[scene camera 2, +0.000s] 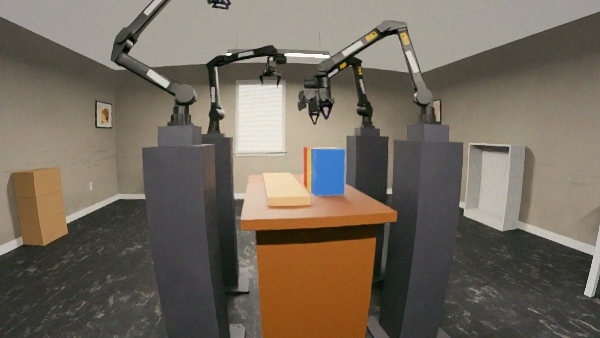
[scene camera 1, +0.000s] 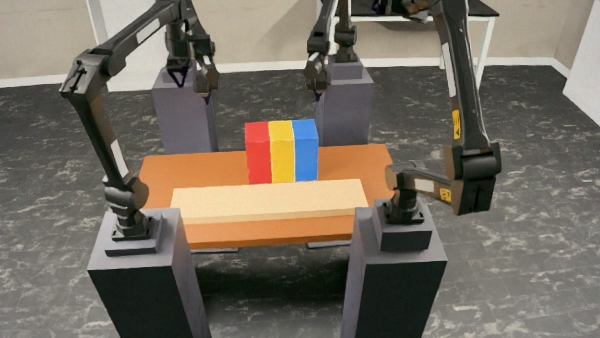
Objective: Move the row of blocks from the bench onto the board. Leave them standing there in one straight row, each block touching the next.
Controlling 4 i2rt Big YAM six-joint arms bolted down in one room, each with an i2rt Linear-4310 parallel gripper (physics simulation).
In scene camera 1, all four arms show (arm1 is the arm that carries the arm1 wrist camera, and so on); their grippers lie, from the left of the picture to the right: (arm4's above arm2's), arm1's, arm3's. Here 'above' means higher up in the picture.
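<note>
A red block, a yellow block and a blue block stand upright side by side on the orange bench, behind the cream board. In scene camera 1, arm4's gripper is open, high at the upper left. Arm2's gripper looks shut, above the bench's back left. Arm1's gripper looks shut, up and right of the blue block. Arm3's gripper is cut by the top edge; its fingers are unclear.
Four dark pedestals stand around the bench. In scene camera 2, the far-left arm's gripper is open. Two grippers of the right-hand arms hang close together above the blocks. A black-topped table stands behind.
</note>
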